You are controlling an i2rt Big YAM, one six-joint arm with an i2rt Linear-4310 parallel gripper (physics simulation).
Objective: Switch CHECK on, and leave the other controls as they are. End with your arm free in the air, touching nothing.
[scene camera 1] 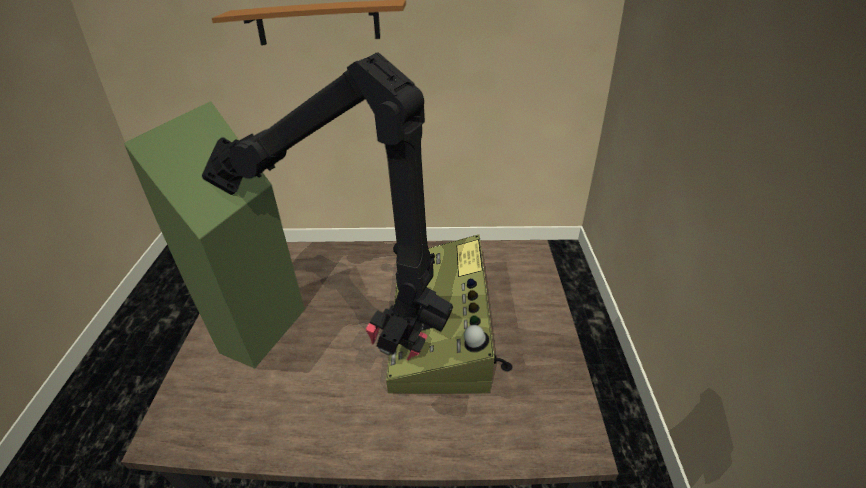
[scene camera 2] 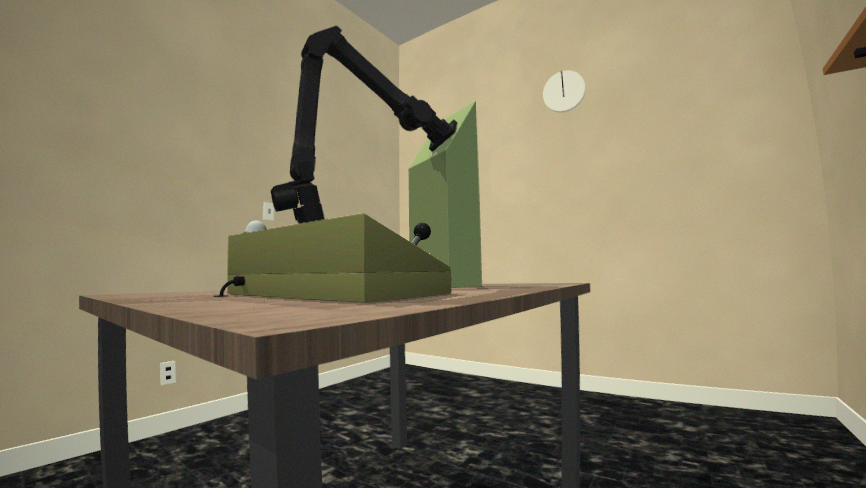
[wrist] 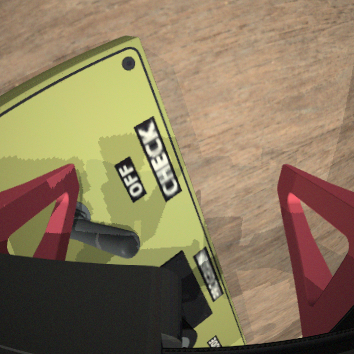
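Where they show: gripper, fingertip midpoint: (wrist: 177, 175); arm's base, link origin: (scene camera 1: 225, 167) (scene camera 2: 444, 137).
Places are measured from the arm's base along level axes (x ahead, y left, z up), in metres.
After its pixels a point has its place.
The olive control box (scene camera 1: 439, 385) {x 0.371, y -0.424, z -0.495 m} (scene camera 2: 296, 254) {x 0.610, y -0.190, z -0.445 m} (wrist: 65, 125) {x 0.303, y -0.369, z -0.456 m} stands on the table. The CHECK switch is a grey toggle lever (wrist: 111, 241) {x 0.316, y -0.331, z -0.413 m} near the box's corner in the wrist view; its free end leans toward the edge side, where the OFF label (wrist: 130, 180) {x 0.305, y -0.321, z -0.462 m} and CHECK label (wrist: 158, 159) {x 0.287, y -0.315, z -0.468 m} lie. The ON label does not show. My gripper (scene camera 1: 392, 350) {x 0.280, y -0.322, z -0.430 m} (wrist: 177, 175) {x 0.280, y -0.322, z -0.430 m} is open and empty, low over that end of the box. The left finger in the wrist view covers the lever's base; I cannot tell whether it touches. The other finger is past the box edge. In scene camera 2 the fingers are hidden behind the box.
A black dial plate (wrist: 192, 295) {x 0.350, y -0.206, z -0.460 m} lies close to the toggle. A white dome (scene camera 1: 475, 337) {x 0.467, y -0.420, z -0.358 m} (scene camera 2: 255, 226) {x 0.493, y -0.388, z -0.365 m} and several coloured buttons are on the box. A black ball-topped lever (scene camera 2: 422, 230) {x 0.441, y 0.026, z -0.389 m} sticks up. A tall green column (scene camera 1: 242, 284) {x -0.035, y -0.114, z -0.268 m} (scene camera 2: 464, 212) {x 0.046, y 0.070, z -0.287 m} stands under my arm's base.
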